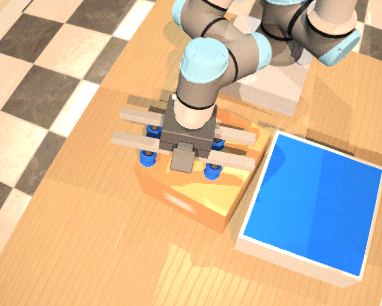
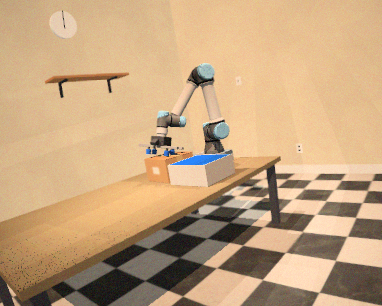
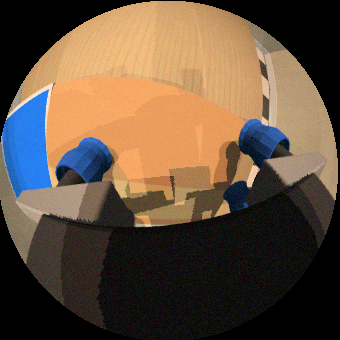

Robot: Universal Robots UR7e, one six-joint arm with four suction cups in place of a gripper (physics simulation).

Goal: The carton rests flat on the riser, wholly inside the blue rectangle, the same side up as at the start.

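The orange carton [image 1: 208, 194] [image 2: 157, 170] [image 3: 142, 126] stands flat on the wooden table, right beside the left side of the white riser [image 1: 281, 261] [image 2: 190, 174]. The blue rectangle [image 1: 302, 197] [image 2: 202, 159] [image 3: 25, 142] on top of the riser is bare. My suction gripper [image 1: 183, 152] [image 2: 160, 150] [image 3: 171, 152] sits over the carton's rear half. Its four blue cups are down at the carton's top face. The carton's base is still on the table. The contact under the cups is hidden.
The table [image 1: 114, 243] [image 2: 114, 206] runs long to the front left. Its left edge and the checkered floor are close behind the carton. The robot's base plinth [image 1: 275, 88] stands just behind the riser.
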